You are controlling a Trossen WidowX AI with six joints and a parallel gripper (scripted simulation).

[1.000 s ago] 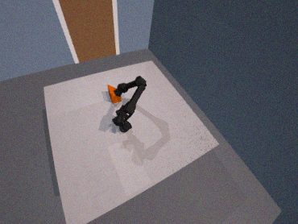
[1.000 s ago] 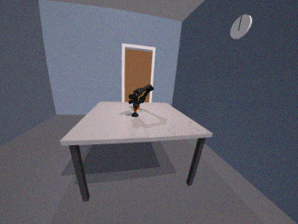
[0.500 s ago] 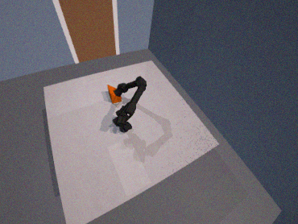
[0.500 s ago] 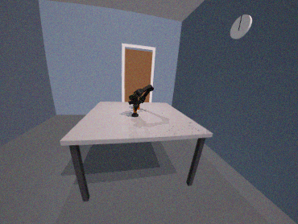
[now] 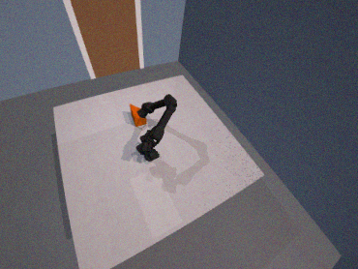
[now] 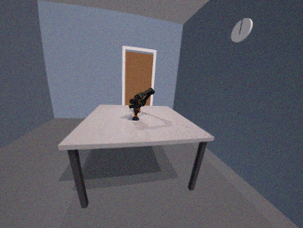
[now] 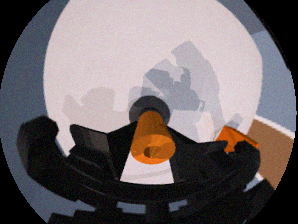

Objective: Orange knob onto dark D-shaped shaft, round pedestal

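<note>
Right now my gripper tip is 2 cm below the orange knob. From my gripper tip the other things lie so: dark round pedestal: 2 cm below.
</note>
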